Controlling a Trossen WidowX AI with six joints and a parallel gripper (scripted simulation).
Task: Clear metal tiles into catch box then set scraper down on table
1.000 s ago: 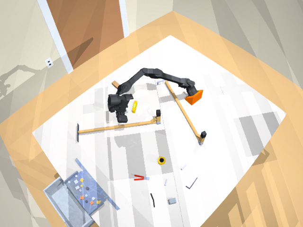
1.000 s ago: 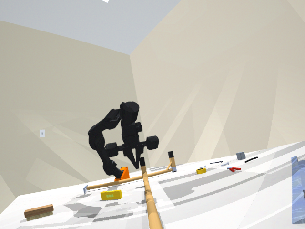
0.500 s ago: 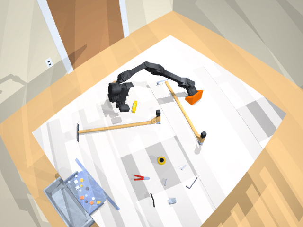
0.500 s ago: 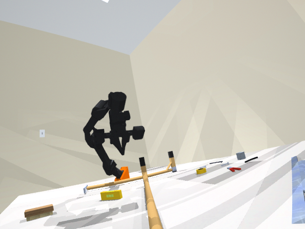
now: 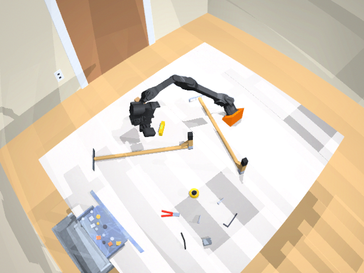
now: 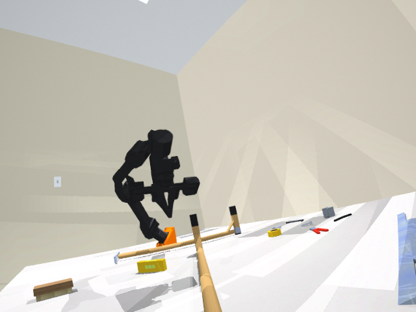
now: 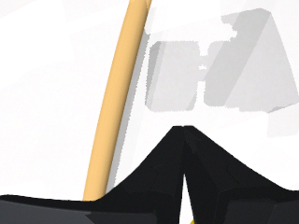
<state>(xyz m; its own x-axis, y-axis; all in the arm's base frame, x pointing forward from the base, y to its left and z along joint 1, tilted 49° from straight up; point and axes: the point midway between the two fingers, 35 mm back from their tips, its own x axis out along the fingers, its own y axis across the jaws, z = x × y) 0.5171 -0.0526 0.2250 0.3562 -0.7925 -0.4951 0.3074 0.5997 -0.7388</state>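
Right now my gripper tip is 9 cm above the long scraper, 4 cm to the right of it and 4 cm short of it. From my gripper tip the other things lie so: wooden brush block (27 cm to the right, 17 cm behind, 14 cm below); yellow tape roll (42 cm to the left, 14 cm below, 1 cm behind); yellow level (14 cm behind, 12 cm below, 2 cm to the right).
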